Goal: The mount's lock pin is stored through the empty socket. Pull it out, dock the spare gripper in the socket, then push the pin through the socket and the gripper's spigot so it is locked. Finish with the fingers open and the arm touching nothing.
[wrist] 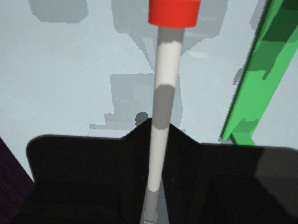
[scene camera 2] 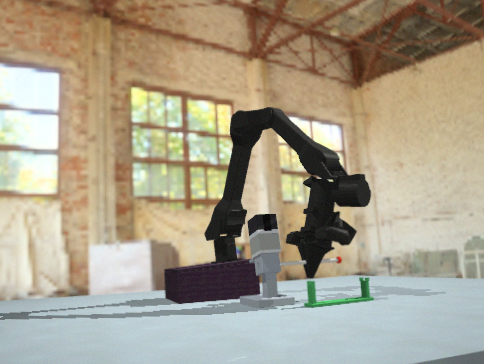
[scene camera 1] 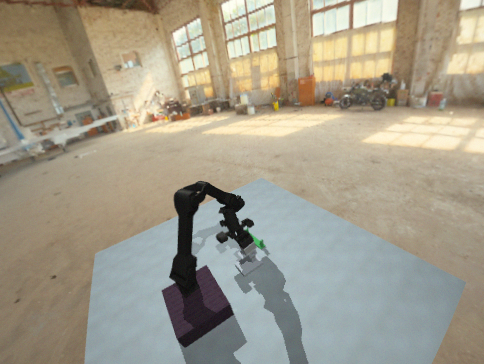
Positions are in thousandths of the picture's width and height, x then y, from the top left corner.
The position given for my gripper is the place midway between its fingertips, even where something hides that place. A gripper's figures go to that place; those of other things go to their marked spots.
Labels:
My gripper (scene camera 2: 639,765) is 100 cm from the lens. A spare gripper (scene camera 2: 544,633): 95 cm from the lens.

